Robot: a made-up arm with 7 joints. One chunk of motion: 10 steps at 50 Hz.
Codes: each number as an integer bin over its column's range. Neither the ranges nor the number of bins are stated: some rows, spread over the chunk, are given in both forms.
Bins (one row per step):
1: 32 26 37 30 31 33
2: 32 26 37 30 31 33
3: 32 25 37 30 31 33
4: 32 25 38 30 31 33
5: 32 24 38 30 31 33
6: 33 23 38 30 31 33
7: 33 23 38 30 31 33
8: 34 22 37 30 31 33
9: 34 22 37 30 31 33
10: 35 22 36 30 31 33
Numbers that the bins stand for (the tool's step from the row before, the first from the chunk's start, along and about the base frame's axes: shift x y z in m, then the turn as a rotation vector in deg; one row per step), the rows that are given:
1: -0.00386 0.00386 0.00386 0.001 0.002 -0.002
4: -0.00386 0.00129 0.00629 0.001 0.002 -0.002
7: -0.00157 -0.00386 0.00629 0.001 0.002 -0.002
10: 0.00300 -0.00643 0.00143 0.001 0.002 -0.002
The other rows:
2: -0.00386 0.00386 0.00386 0.001 0.002 -0.002
3: -0.00386 0.00129 0.00386 0.001 0.002 -0.002
5: -0.00386 -0.00129 0.00629 0.001 0.002 -0.002
6: -0.00157 -0.00386 0.00629 0.001 0.002 -0.002
8: 0.00071 -0.00643 0.00386 0.001 0.002 -0.002
9: 0.00071 -0.00643 0.00386 0.001 0.002 -0.002

